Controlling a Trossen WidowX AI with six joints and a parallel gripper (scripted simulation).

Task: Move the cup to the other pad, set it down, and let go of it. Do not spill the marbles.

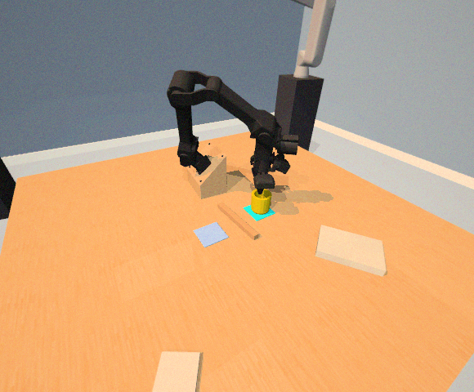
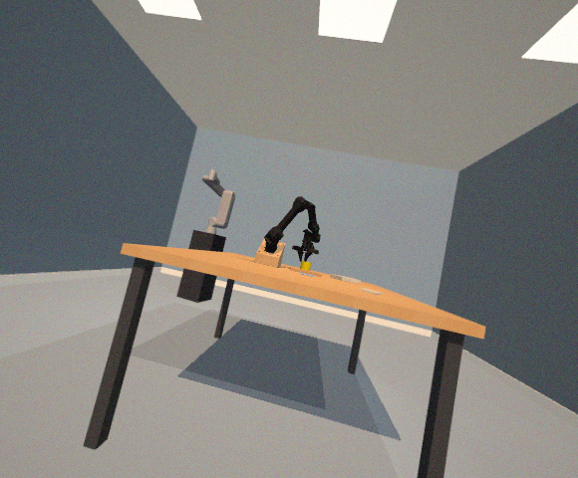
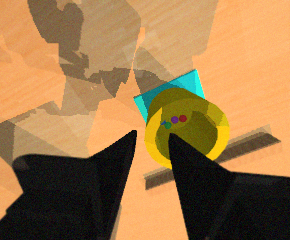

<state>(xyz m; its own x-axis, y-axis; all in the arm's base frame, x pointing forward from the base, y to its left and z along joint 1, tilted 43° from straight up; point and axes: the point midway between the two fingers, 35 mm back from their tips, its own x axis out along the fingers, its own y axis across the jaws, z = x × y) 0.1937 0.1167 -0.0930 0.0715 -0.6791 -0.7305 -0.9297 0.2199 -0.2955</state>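
My gripper tip is now 20 mm short of the yellow cup, 10 mm to the left of it and 30 mm above it. Also, from my gripper tip: cyan pad (30 mm ahead, 10 mm to the right, 70 mm below); wooden bar (50 mm ahead, 110 mm to the right, 60 mm below); pale blue pad (80 mm ahead, 210 mm to the right, 70 mm below).
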